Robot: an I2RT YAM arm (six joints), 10 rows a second.
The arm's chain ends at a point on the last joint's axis. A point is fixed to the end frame.
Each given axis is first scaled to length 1.
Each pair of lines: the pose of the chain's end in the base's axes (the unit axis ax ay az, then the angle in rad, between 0 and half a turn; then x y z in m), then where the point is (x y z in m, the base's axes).
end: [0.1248 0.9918 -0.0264 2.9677 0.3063 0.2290 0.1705]
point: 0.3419 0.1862 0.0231
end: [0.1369 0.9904 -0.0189 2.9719 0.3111 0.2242 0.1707]
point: 0.3455 0.1832 0.0225
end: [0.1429 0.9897 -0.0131 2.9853 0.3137 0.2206 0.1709]
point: 0.3460 0.1813 0.0218
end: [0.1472 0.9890 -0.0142 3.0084 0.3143 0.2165 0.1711]
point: 0.3428 0.1772 0.0212
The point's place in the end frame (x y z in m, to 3 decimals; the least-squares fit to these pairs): -0.018 -0.028 0.154
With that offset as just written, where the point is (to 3 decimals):
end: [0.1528 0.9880 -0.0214 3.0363 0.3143 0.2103 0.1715]
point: 0.338 0.169 0.021
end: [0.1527 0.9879 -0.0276 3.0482 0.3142 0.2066 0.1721]
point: 0.336 0.164 0.022
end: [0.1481 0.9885 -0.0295 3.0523 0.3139 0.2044 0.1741]
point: 0.335 0.161 0.024
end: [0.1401 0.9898 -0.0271 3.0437 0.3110 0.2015 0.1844]
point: 0.334 0.159 0.034
